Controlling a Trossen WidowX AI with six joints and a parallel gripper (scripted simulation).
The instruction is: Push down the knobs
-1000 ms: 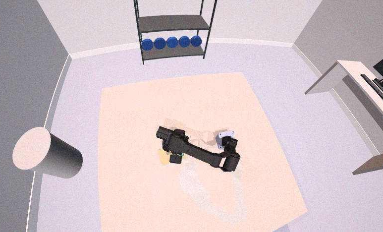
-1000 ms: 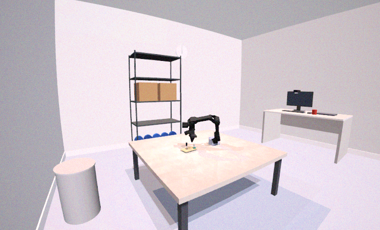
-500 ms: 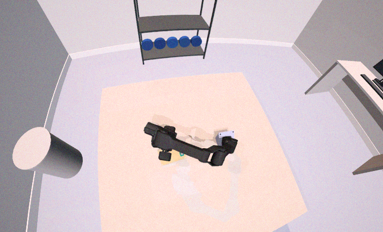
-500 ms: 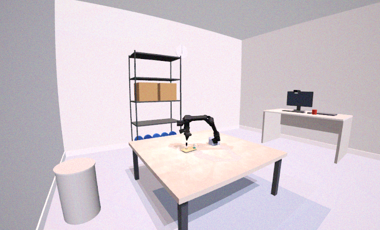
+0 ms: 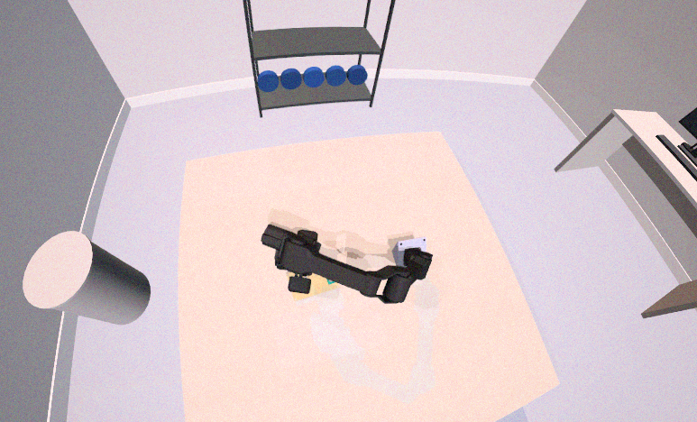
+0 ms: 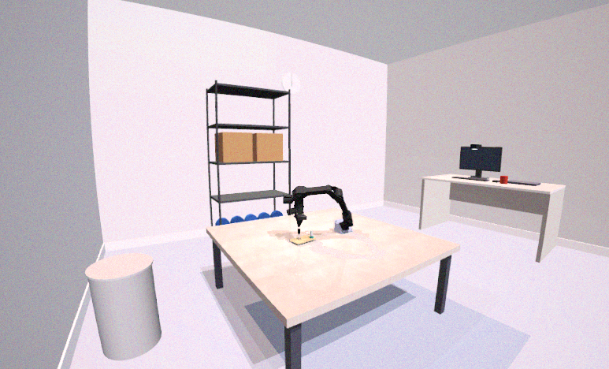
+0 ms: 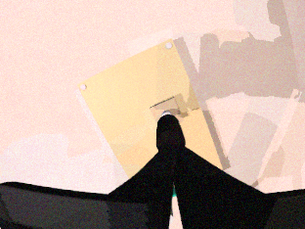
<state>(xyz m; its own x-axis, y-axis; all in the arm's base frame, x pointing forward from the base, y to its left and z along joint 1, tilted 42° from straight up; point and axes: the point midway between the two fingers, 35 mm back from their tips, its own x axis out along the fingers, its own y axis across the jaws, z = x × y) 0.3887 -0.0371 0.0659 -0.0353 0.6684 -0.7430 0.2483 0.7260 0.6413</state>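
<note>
My gripper tip is 3 cm above the dark knob.
</note>
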